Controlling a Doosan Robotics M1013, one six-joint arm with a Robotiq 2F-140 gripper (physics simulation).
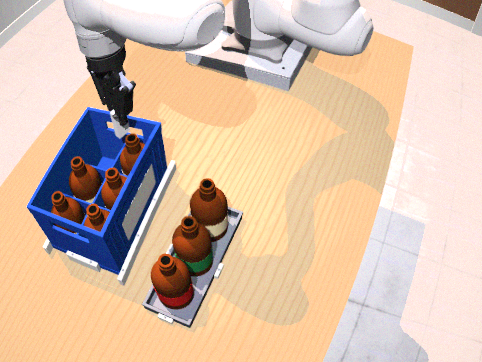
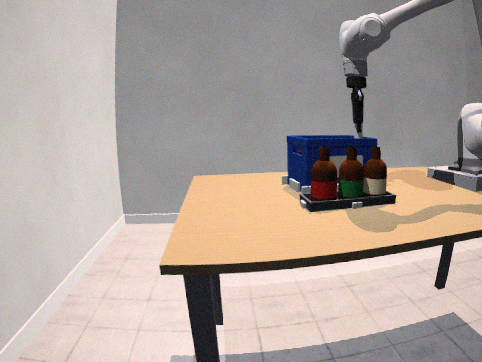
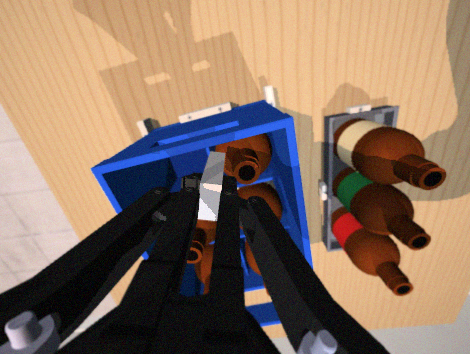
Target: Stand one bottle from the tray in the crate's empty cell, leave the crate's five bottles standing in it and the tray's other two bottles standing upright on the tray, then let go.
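Frame: origin at the arm's base, x ahead, y left, z up, level; centimetres.
Seen in the pictures: gripper, between the fingertips: (image 1: 122, 132) (image 3: 216, 166); arm's base, origin of its link: (image 1: 261, 39) (image 2: 474, 170).
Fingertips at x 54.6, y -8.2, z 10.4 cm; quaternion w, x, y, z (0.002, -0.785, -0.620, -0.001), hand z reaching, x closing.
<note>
Offsets run from my fingertips to a thing's top centre. "pt": to the spot under its first point.
My gripper (image 1: 120, 129) (image 2: 359, 134) (image 3: 216, 166) is shut and empty, pointing down at the robot-side end of the blue crate {dx +10.5, dy -0.1, dz +1.9 cm} (image 1: 75, 245) (image 2: 300, 162) (image 3: 295, 165), near the rim. Several brown bottles stand in the crate; the empty cell {pt dx +0.1, dy -8.9, dz -14.8 cm} (image 1: 104, 162) is in the robot-side corner away from the tray. The crate bottle nearest the gripper (image 1: 132, 155) (image 3: 257, 147) stands beside that cell. On the grey tray {dx +12.7, dy +22.7, dz -13.1 cm} (image 1: 201, 288) (image 2: 375, 201) (image 3: 384, 117) stand upright a cream-label bottle {dx +3.8, dy +21.9, dz +0.4 cm} (image 1: 209, 204) (image 2: 375, 171) (image 3: 390, 150), a green-label bottle {dx +12.3, dy +22.7, dz +0.4 cm} (image 1: 191, 242) (image 2: 351, 172) (image 3: 382, 210) and a red-label bottle {dx +20.7, dy +22.6, dz +0.4 cm} (image 1: 171, 278) (image 2: 324, 175) (image 3: 372, 252).
White strips {pt dx +8.4, dy +10.1, dz -13.5 cm} (image 1: 150, 217) and small blocks sit around the crate's foot. Small white blocks {pt dx +12.5, dy +28.3, dz -14.1 cm} (image 1: 219, 270) (image 2: 357, 205) touch the tray's sides. The crate's high walls stand next to the tray. The robot base (image 1: 265, 75) is bolted at the table's far side.
</note>
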